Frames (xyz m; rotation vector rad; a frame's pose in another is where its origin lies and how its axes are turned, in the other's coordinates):
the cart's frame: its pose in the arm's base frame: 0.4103 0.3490 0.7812 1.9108 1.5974 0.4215
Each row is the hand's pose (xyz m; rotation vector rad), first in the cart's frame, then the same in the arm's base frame.
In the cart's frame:
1: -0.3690 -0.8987 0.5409 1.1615 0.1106 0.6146
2: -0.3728 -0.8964 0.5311 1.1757 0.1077 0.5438
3: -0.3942 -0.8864 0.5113 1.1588 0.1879 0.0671
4: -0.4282 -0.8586 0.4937 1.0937 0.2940 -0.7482
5: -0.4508 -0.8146 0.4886 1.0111 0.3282 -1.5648
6: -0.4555 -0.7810 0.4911 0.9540 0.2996 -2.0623
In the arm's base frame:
1: -0.0448 -0.0589 -0.1477 -2.4736 -1.0253 0.2094
2: -0.0497 -0.0604 -0.1383 -2.4409 -1.1027 0.2495
3: -0.0585 -0.0771 -0.1139 -2.1532 -1.6557 0.3455
4: -0.0550 -0.1081 -0.0783 -1.3868 -2.4062 0.5380
5: -0.0291 -0.1326 -0.0437 -0.3708 -2.7801 0.7920
6: -0.0027 -0.1408 -0.0239 0.3003 -2.7827 0.9680

